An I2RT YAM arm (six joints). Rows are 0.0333 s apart.
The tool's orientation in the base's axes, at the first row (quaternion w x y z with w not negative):
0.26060 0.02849 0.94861 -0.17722
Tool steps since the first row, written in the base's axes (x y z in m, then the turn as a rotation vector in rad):
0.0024 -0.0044 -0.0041 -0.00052 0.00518 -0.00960
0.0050 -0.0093 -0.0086 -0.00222 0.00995 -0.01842
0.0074 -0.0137 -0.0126 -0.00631 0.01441 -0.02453
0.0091 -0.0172 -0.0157 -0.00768 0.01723 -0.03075
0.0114 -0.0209 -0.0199 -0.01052 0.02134 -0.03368
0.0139 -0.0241 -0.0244 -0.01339 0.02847 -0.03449
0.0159 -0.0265 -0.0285 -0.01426 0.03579 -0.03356
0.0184 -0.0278 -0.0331 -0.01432 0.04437 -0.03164
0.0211 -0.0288 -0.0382 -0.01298 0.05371 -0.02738
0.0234 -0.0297 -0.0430 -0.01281 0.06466 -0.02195
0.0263 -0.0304 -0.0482 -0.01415 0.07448 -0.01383
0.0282 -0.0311 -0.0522 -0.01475 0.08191 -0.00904
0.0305 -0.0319 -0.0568 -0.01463 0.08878 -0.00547
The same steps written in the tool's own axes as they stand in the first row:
0.0002 -0.0024 0.0060 0.00509 0.00786 0.00562
0.0004 -0.0052 0.0126 0.01083 0.01490 0.01019
0.0005 -0.0077 0.0185 0.01727 0.02044 0.01154
0.0007 -0.0097 0.0230 0.02148 0.02488 0.01487
0.0010 -0.0115 0.0288 0.02525 0.02925 0.01440
0.0012 -0.0127 0.0347 0.02786 0.03576 0.01116
0.0017 -0.0133 0.0398 0.02786 0.04218 0.00742
0.0019 -0.0127 0.0452 0.02661 0.04958 0.00284
0.0022 -0.0116 0.0509 0.02295 0.05715 -0.00320
0.0026 -0.0105 0.0562 0.01965 0.06567 -0.01131
0.0028 -0.0091 0.0620 0.01633 0.07205 -0.02192
0.0032 -0.0082 0.0664 0.01415 0.07738 -0.02866
0.0036 -0.0071 0.0715 0.01198 0.08268 -0.03387

